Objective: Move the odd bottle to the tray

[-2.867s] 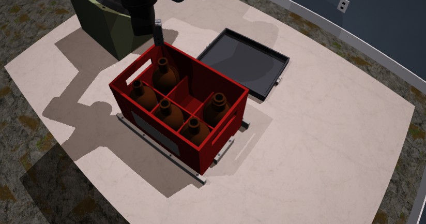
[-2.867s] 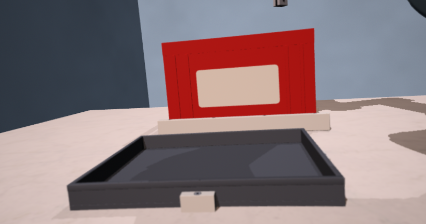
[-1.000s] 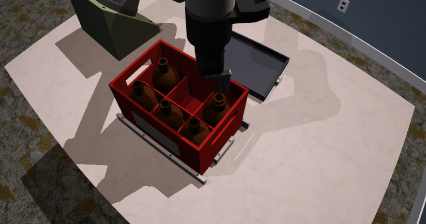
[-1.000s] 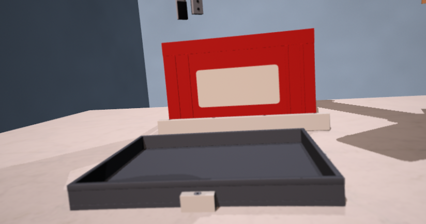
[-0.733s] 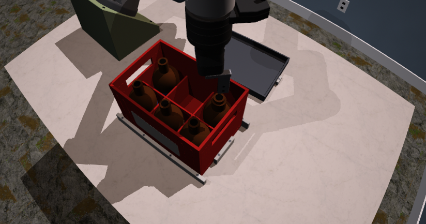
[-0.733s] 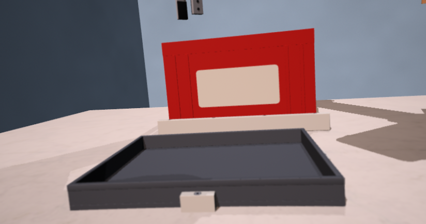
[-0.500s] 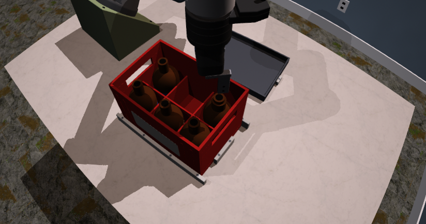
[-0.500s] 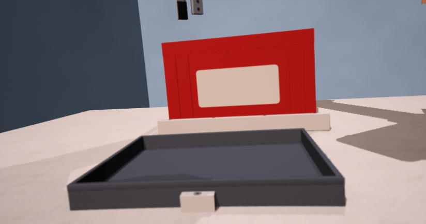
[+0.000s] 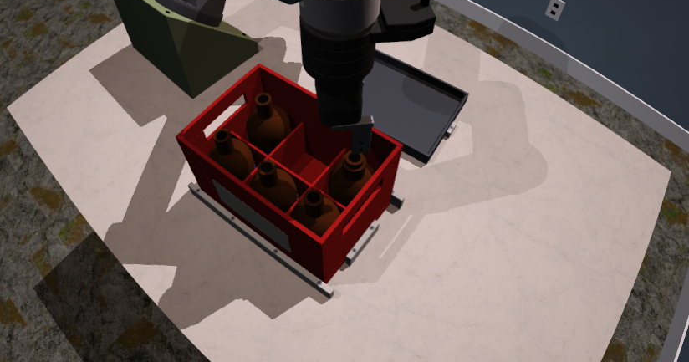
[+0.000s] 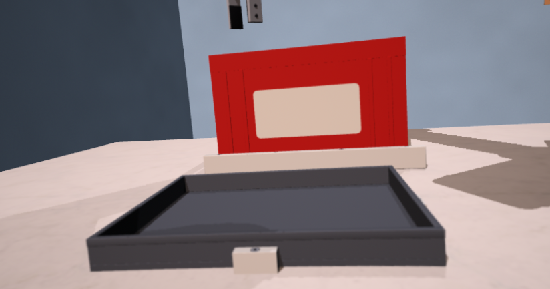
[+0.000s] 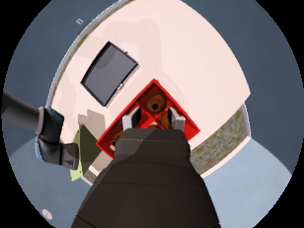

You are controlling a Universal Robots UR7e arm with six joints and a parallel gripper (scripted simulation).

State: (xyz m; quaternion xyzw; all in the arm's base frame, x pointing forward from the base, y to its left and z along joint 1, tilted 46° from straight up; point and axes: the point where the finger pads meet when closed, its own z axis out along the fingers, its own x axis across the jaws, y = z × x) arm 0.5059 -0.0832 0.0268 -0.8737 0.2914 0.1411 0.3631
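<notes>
The bottle lies 15 cm below my hand. Also, from my hand: dark grey tray: 24 cm to the left, 22 cm below, 10 cm behind; then red crate: 15 cm below, 8 cm behind, 5 cm to the right.
</notes>
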